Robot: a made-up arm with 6 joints.
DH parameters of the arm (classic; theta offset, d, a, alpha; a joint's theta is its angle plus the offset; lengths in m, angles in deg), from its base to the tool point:
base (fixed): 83.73 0 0.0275 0
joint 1: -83.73 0.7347 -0.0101 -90
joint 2: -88.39 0 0.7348 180
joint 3: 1.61 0.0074 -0.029 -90
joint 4: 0 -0.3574 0.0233 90
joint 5: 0 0.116 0.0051 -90
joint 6: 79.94 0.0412 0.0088 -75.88
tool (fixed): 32.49 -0.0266 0 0
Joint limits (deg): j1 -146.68..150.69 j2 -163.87..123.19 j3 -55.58..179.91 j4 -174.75..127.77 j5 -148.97..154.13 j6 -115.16..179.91
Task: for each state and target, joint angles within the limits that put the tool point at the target. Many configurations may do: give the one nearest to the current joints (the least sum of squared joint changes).
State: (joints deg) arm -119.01 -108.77 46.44 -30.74 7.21 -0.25
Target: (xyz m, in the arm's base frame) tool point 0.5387 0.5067 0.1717
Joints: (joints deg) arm -146.68 -150.38 34.06 -52.03 20.58 6.43
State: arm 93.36 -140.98 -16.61 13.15 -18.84 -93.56
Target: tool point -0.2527 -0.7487 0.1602
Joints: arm 64.20 -142.93 23.07 30.03 -25.61 -89.02
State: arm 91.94 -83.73 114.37 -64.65 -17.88 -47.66
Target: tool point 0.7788 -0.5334 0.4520
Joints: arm 135.50 -92.21 154.62 -43.66 -16.85 -44.41
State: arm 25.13 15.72 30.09 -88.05 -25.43 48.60
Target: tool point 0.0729 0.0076 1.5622
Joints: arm 27.35 -22.57 21.82 -96.68 -21.11 50.99
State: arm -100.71 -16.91 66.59 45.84 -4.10 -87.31
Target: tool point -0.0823 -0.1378 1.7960
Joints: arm -96.78 6.73 65.37 50.71 -11.73 -84.67
